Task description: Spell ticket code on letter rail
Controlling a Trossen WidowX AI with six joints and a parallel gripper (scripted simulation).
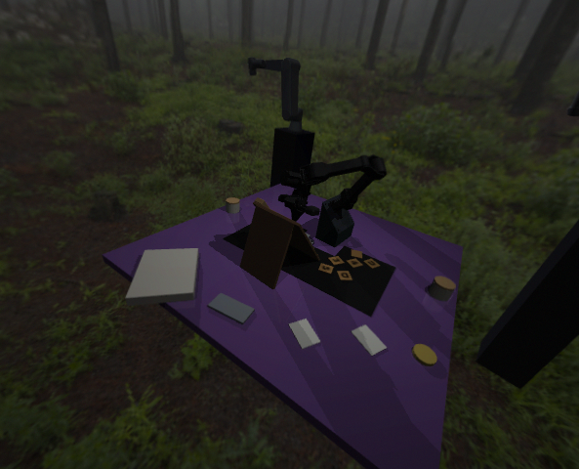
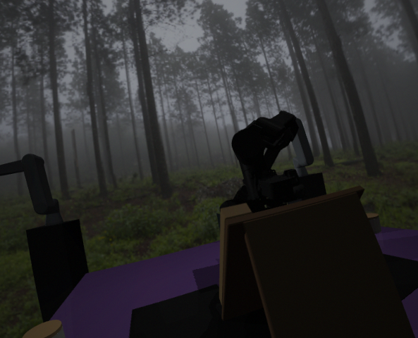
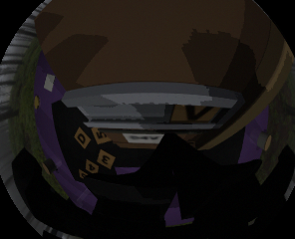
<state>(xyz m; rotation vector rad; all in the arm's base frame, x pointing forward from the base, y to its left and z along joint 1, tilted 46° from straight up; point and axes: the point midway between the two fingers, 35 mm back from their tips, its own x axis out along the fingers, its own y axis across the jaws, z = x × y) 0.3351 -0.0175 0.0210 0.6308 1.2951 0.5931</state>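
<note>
My gripper tip is now 3 cm to the left of the tan letter tile marked v, 2 cm short of it and 2 cm above it. The rest, counted from my gripper tip: white ticket 11 cm below, 4 cm behind, 3 cm to the left; black mat 19 cm below, 14 cm behind, 3 cm to the left; grey card 38 cm ahead, 18 cm below, 7 cm to the left.
</note>
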